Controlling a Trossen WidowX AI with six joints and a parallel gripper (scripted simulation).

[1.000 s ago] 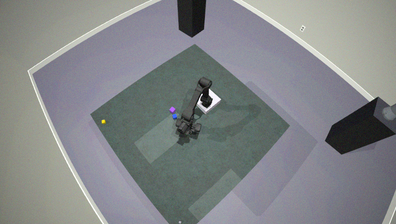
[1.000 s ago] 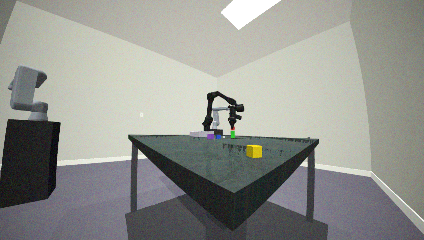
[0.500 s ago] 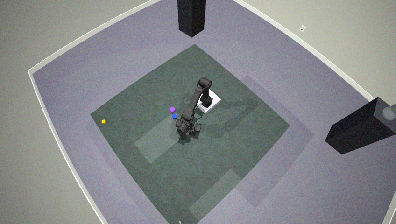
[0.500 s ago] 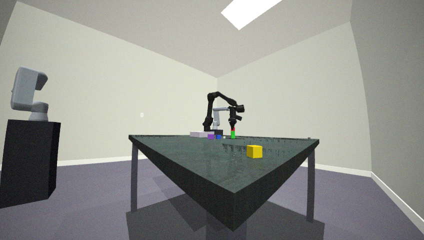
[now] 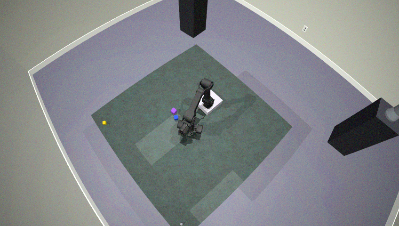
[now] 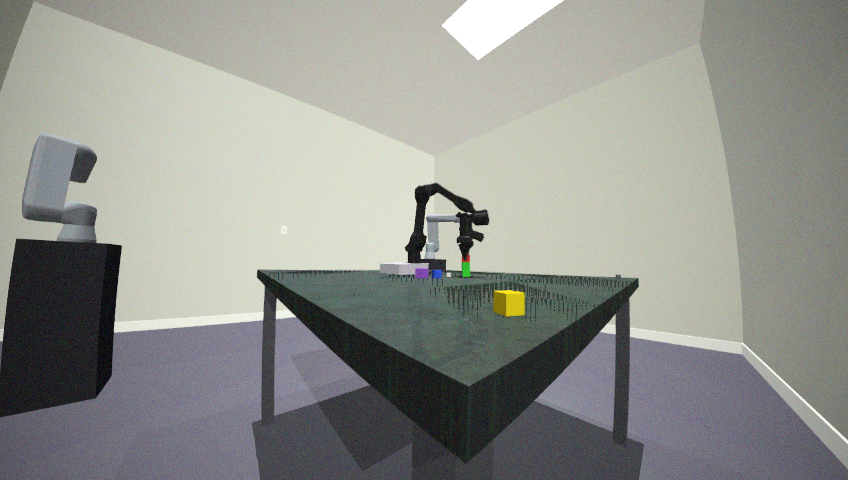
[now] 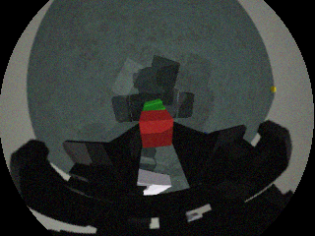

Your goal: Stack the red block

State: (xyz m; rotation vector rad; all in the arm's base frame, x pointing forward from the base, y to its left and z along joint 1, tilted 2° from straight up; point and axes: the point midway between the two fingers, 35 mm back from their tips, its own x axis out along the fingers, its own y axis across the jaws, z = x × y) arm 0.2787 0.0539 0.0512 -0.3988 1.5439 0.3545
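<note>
Right now the red block is 1 cm above my gripper tip. Round my gripper tip: blue block 18 cm to the right, 6 cm below, 2 cm behind; then tiny white cube 7 cm to the right, 6 cm below, 4 cm behind; then purple block 24 cm to the right, 5 cm below, 5 cm behind.
</note>
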